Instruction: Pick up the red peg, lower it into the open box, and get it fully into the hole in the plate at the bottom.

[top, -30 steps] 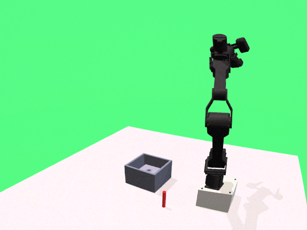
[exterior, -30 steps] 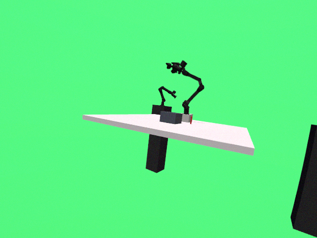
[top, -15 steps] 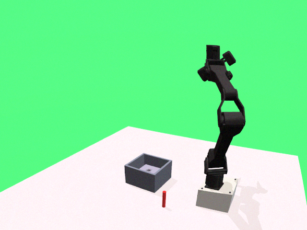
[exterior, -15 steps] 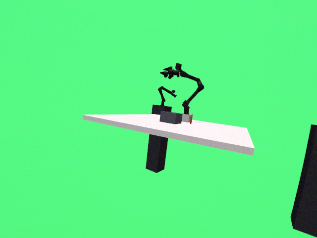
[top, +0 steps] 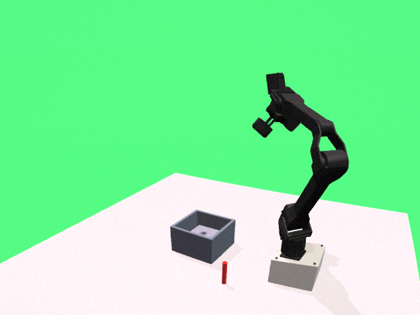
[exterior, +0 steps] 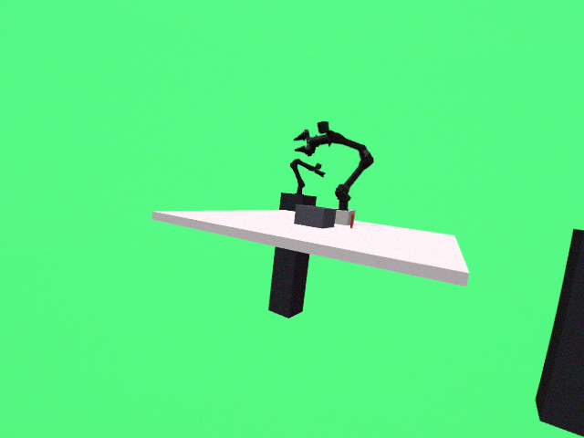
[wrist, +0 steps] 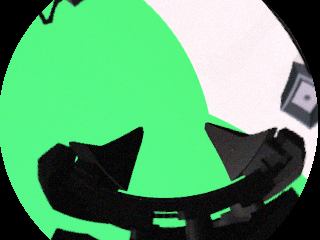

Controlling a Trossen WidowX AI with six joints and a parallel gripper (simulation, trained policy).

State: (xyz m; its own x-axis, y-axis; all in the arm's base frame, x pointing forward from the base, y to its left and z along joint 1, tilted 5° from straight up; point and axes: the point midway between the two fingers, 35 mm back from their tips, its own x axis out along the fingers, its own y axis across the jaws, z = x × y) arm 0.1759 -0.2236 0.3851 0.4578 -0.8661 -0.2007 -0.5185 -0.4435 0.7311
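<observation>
The red peg lies 60 mm behind my gripper tip, 400 mm to the left of it and 400 mm below it. From my gripper tip the other things lie so: grey box (110 mm ahead, 270 mm to the left, 410 mm below).
</observation>
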